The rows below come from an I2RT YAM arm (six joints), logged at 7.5 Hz.
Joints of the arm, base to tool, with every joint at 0 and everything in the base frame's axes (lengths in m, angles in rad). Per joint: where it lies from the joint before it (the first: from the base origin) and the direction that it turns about. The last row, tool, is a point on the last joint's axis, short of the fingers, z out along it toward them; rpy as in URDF.
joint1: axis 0 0 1 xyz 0 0 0.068
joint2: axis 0 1 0 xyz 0.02 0.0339 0.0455
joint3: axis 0 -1 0 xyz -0.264 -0.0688 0
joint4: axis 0 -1 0 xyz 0.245 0.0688 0.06
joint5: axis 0 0 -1 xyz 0.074 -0.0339 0.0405
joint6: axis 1 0 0 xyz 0.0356 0 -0.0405
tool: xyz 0 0 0 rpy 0 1.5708 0
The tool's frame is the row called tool.
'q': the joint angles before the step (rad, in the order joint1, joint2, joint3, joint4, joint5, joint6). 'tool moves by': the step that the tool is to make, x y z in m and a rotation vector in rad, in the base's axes. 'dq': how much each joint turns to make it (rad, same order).
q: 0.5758, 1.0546, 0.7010, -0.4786, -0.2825, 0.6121
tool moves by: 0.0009, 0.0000, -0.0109, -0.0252, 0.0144, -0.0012
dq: -0.0006, 0.0196, -0.0257, 0.0171, 0.0103, -0.0087
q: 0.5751, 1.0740, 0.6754, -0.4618, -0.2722, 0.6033
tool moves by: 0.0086, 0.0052, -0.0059, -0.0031, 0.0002, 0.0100
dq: -0.0023, 0.0539, 0.0054, 0.0436, -0.0061, -0.0114
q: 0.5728, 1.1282, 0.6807, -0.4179, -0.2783, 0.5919
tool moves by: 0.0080, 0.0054, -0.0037, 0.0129, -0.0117, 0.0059
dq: -0.0002, 0.0439, 0.0047, 0.0556, -0.0074, -0.0017
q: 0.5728, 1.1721, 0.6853, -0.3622, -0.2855, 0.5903
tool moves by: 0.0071, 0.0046, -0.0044, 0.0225, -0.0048, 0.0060
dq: -0.0024, 0.0399, 0.0000, 0.0575, -0.0178, 0.0048
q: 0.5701, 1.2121, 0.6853, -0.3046, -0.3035, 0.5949
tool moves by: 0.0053, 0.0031, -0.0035, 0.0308, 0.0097, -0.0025
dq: -0.0043, 0.0298, -0.0011, 0.0458, -0.0241, 0.0209
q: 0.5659, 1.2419, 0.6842, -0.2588, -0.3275, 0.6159
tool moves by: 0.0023, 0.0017, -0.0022, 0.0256, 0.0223, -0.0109
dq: -0.0016, 0.0157, -0.0013, 0.0223, -0.0180, 0.0316
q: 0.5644, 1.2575, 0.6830, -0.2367, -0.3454, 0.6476
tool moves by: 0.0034, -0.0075, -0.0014, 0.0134, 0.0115, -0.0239
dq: -0.0354, -0.0028, -0.0080, 0.0037, -0.0206, 0.0039
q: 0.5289, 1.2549, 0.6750, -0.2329, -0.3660, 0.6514
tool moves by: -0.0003, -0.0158, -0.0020, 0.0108, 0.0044, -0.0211
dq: -0.0608, -0.0324, -0.0283, -0.0113, -0.0356, -0.0226
